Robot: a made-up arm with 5 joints.
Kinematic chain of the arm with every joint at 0, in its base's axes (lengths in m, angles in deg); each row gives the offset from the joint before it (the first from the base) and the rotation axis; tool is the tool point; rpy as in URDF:
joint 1: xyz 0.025 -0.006 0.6 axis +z
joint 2: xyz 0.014 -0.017 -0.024 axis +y
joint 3: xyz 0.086 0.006 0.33 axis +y
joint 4: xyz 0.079 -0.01 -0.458 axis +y
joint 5: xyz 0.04 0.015 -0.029 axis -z
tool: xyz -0.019 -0.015 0.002 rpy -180 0 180
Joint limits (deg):
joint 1: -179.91..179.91
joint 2: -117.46..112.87
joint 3: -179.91..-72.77
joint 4: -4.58..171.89
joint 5: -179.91..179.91
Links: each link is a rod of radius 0.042 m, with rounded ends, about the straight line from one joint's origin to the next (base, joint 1, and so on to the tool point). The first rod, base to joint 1, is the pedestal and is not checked.
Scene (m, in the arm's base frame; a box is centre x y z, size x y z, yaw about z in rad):
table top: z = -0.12
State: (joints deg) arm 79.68 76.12 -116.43 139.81 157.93
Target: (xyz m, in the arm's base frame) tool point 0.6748 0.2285 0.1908
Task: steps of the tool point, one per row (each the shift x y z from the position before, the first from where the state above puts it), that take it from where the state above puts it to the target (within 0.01 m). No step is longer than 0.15 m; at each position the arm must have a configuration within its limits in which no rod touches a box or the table.
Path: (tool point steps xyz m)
1: 0.1402 -0.0346 -0.0073
2: 0.1302 -0.0641 -0.0072
3: 0.1141 -0.0907 -0.0073
4: 0.0924 -0.1132 -0.0071
5: 0.0665 -0.1310 -0.0070

